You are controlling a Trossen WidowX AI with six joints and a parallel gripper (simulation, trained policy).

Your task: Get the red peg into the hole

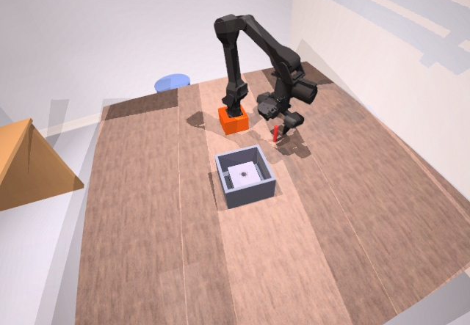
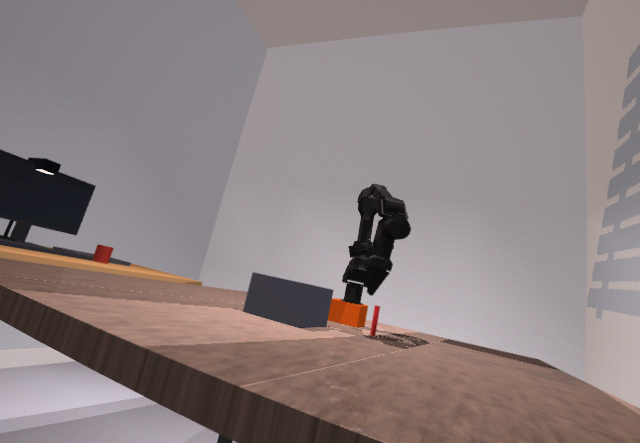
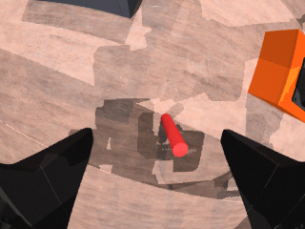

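The red peg is 70 mm below my gripper tip, 30 mm behind it and 20 mm to the left of it. From my gripper tip the other things lie so: grey box (170 mm to the right, 130 mm ahead, 80 mm below); pale plate (170 mm to the right, 130 mm ahead, 60 mm below).
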